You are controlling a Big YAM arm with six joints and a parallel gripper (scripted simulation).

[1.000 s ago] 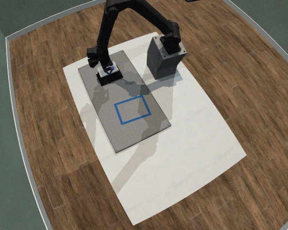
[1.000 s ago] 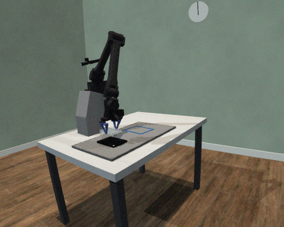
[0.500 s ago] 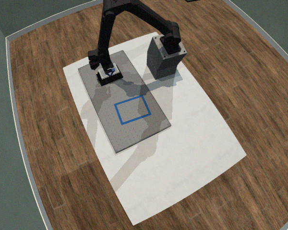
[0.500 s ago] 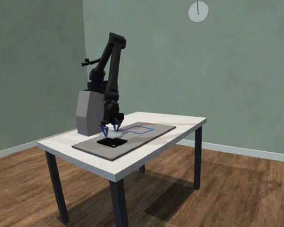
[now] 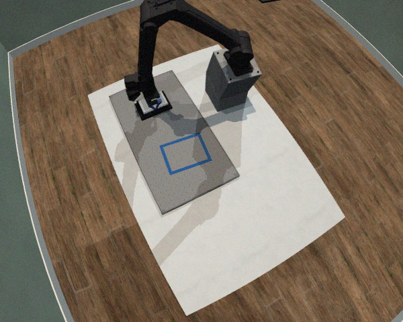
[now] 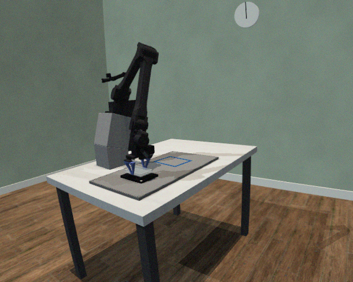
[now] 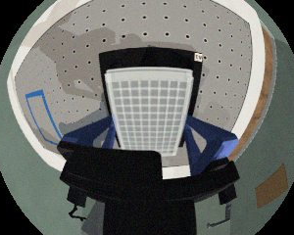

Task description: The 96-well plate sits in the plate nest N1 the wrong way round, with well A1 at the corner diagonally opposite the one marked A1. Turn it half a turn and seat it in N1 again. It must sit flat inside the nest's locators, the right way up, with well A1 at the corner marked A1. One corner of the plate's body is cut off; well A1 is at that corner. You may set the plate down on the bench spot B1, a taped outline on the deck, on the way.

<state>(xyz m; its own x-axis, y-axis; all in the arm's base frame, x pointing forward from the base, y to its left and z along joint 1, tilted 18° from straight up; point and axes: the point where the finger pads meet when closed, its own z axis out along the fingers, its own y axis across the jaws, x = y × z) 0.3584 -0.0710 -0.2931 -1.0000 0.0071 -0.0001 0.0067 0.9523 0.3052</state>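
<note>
Right now the black plate nest N1 is 3 cm below my hand. Also, from my hand: white A1 mark: 8 cm ahead, 6 cm to the right, 2 cm below; white 96-well plate: right at my hand.
</note>
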